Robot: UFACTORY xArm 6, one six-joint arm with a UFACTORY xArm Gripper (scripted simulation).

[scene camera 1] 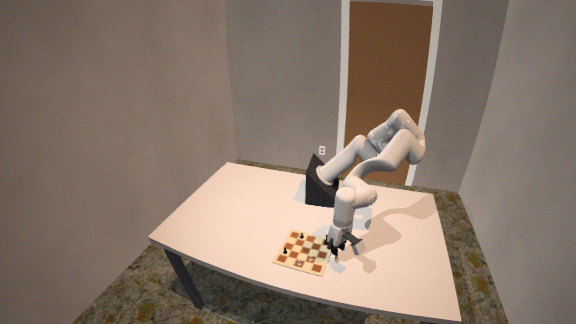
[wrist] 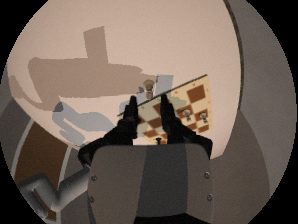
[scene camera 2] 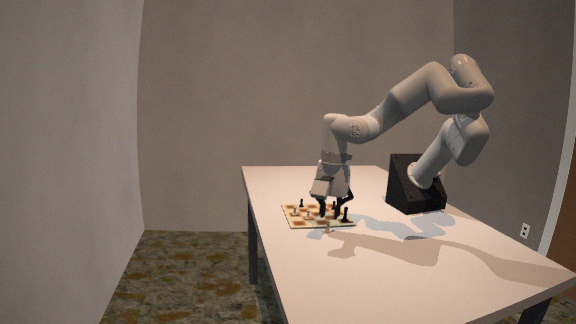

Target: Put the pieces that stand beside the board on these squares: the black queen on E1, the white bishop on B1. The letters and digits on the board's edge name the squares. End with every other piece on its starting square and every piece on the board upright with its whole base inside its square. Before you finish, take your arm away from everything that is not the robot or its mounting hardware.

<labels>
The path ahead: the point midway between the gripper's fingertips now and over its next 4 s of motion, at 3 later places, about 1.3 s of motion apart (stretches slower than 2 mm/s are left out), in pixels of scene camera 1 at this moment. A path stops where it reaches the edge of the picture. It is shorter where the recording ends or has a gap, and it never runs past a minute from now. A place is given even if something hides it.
My gripper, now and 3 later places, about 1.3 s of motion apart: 337, 251; 336, 256; 339, 242; 321, 245
</labels>
